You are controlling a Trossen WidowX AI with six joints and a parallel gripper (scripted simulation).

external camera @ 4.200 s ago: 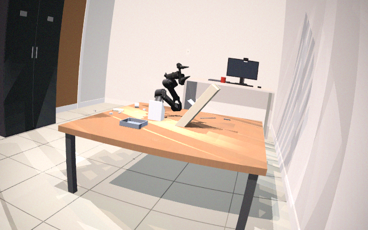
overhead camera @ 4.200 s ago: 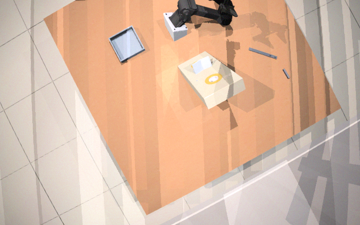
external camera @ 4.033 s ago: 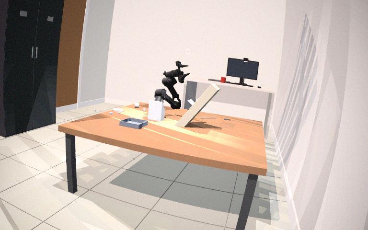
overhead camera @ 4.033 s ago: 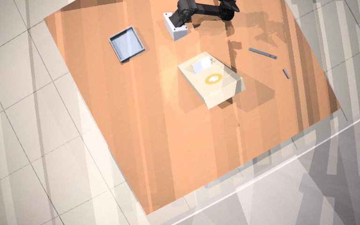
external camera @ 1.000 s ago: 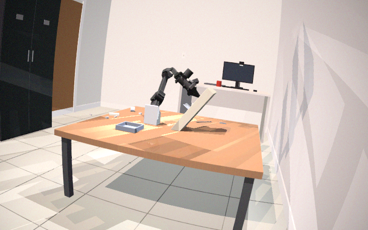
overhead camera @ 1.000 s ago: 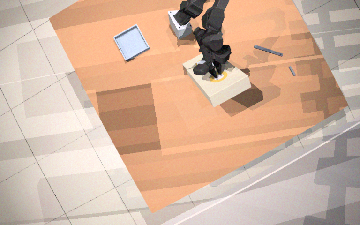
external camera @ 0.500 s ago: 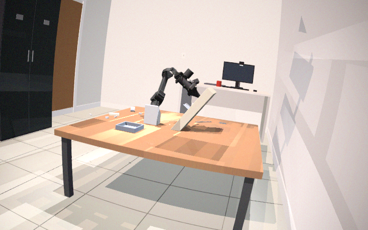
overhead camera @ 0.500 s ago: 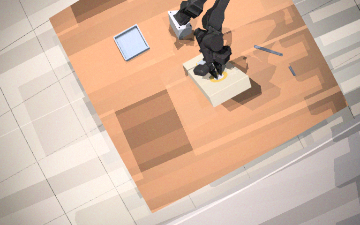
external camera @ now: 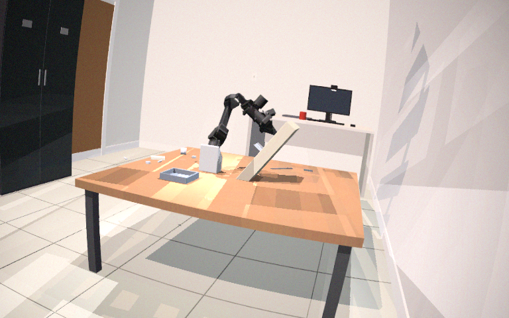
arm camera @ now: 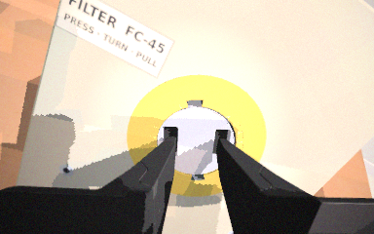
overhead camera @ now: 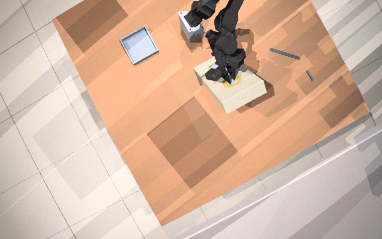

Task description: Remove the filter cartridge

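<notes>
Now: gripper tip 1 cm short of the white filter cartridge and 1 cm above it. Round my gripper tip: grey tray: 45 cm behind, 23 cm to the right, 25 cm below; then cream service panel: 3 cm behind, 8 cm below.
</notes>
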